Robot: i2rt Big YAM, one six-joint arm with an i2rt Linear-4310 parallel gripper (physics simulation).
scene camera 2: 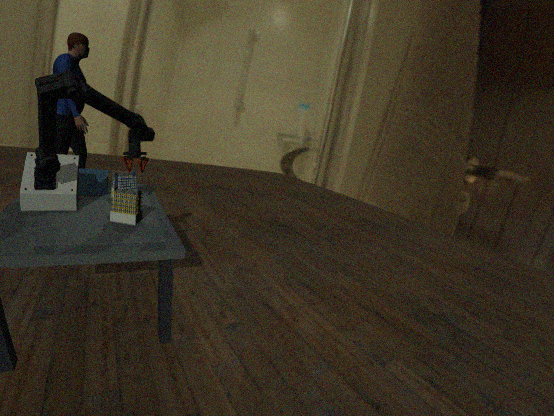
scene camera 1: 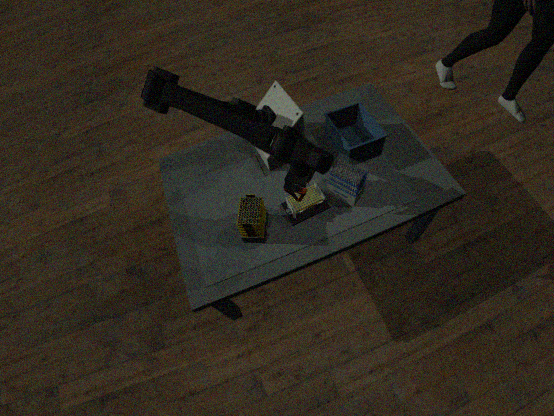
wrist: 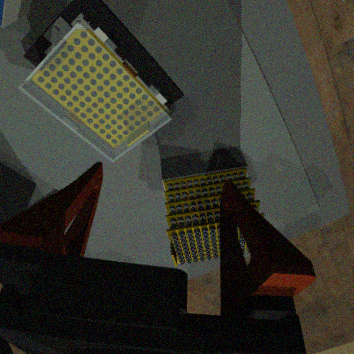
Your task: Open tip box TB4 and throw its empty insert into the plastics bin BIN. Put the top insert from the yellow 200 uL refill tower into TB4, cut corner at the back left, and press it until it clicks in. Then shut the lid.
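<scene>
Tip box TB4 (scene camera 1: 306, 199) (wrist: 100, 87) shows a yellow perforated insert plate, with clear walls around it; a clear lid seems to lie over it. It does not show plainly in scene camera 2. The yellow refill tower (scene camera 1: 252, 217) (scene camera 2: 125, 202) (wrist: 195, 215) stands beside it, with stacked layers. My gripper (scene camera 1: 300, 194) (scene camera 2: 136, 170) (wrist: 163, 177) is open and empty, with its fingers above the table near TB4. In the wrist view the right finger hides part of the tower. The blue bin BIN (scene camera 1: 370, 149) (scene camera 2: 94, 181) stands toward the back.
A blue and white tip tower (scene camera 1: 347, 177) (scene camera 2: 125, 181) stands beside TB4. A dark plate (scene camera 1: 320, 213) (wrist: 142, 55) lies at TB4. The white robot base (scene camera 1: 280, 102) (scene camera 2: 50, 200) stands on the grey table (scene camera 1: 225, 270) (scene camera 2: 90, 247). A person (scene camera 2: 68, 105) stands beyond the table.
</scene>
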